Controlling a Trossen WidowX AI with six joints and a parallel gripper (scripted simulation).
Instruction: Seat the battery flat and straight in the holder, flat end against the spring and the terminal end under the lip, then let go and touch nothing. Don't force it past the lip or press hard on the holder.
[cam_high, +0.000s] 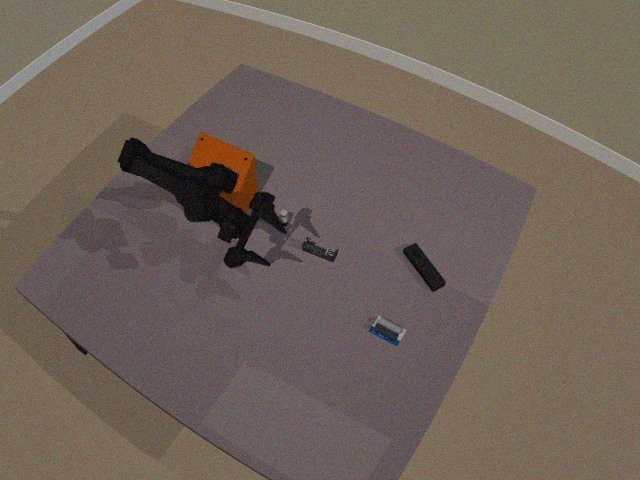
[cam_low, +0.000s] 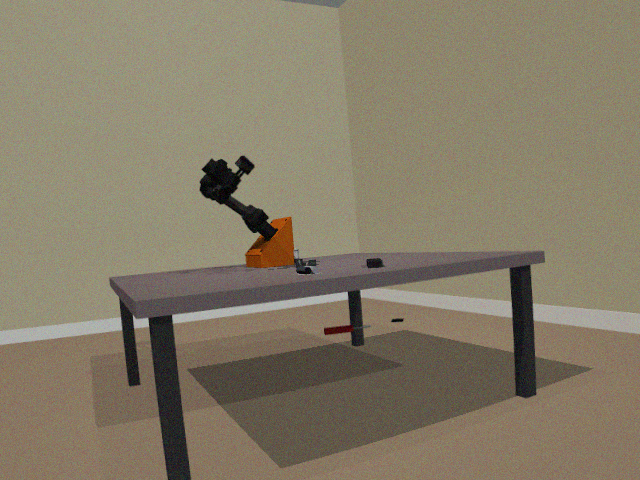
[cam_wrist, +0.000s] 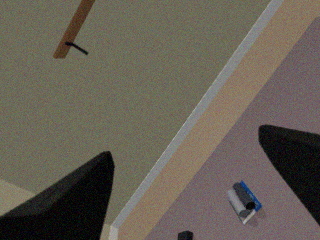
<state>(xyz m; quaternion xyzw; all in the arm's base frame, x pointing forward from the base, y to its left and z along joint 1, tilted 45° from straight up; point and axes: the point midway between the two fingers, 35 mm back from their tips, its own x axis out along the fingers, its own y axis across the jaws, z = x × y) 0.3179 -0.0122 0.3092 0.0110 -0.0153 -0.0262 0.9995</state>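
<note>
Now: the battery 170 mm behind my gripper tip, 260 mm to the left of it and 300 mm below it. Round my gripper tip: red tool (250 mm ahead, 260 mm to the left, 520 mm below); then black remote-like bar (250 mm ahead, 360 mm to the left, 320 mm below); then white box (260 mm ahead, 120 mm to the left, 320 mm below).
</note>
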